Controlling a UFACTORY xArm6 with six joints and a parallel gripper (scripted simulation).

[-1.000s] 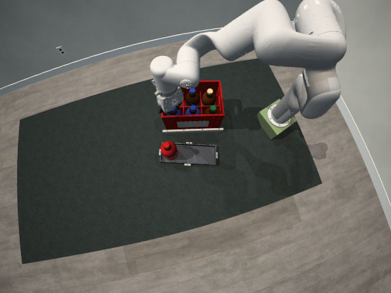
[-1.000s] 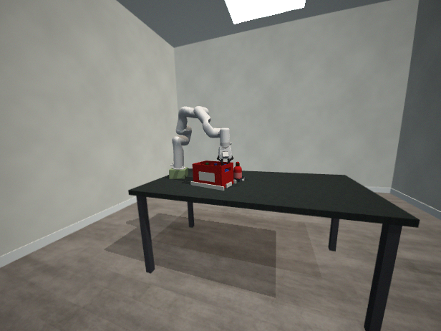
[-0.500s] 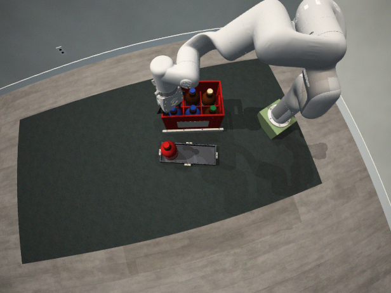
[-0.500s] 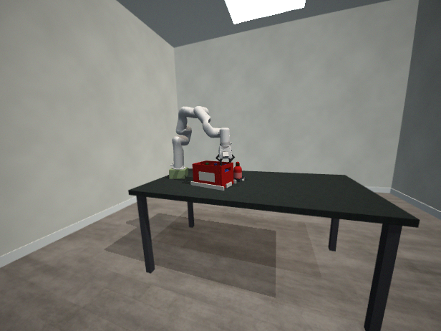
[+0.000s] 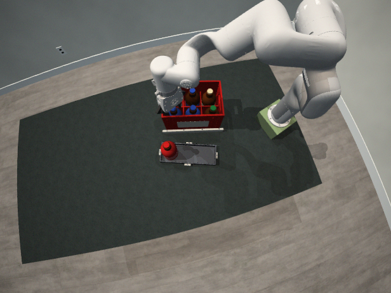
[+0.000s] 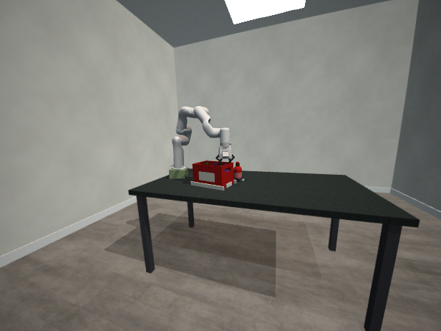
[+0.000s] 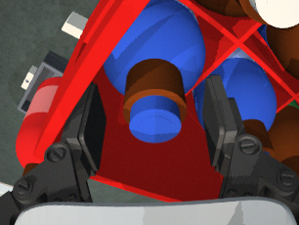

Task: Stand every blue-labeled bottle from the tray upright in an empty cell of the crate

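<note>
The crate is 100 mm behind my hand, 10 mm to the right of it and 80 mm below it. Round my hand: grey tray (190 mm to the left, 150 mm below); then red-labeled bottle (80 mm ahead, 150 mm to the left, 80 mm below).
</note>
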